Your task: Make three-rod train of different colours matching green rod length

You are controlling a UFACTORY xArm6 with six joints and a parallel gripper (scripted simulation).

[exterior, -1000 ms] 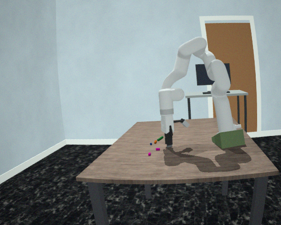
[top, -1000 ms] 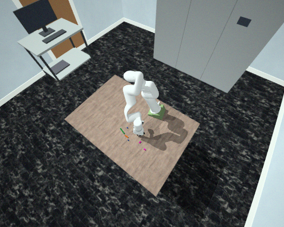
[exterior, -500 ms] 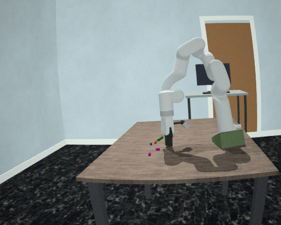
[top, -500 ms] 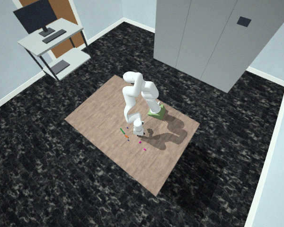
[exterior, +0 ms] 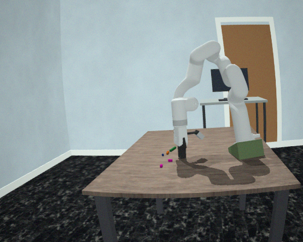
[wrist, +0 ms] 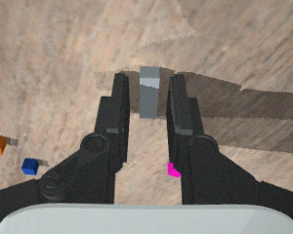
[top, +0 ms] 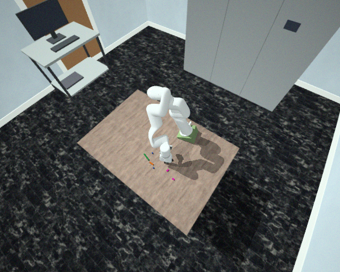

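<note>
The grey rod is 20 mm below my hand. Round my hand: green rod 180 mm to the right, 50 mm ahead, 20 mm below; then orange rod 110 mm to the right, 80 mm ahead, 20 mm below.
</note>
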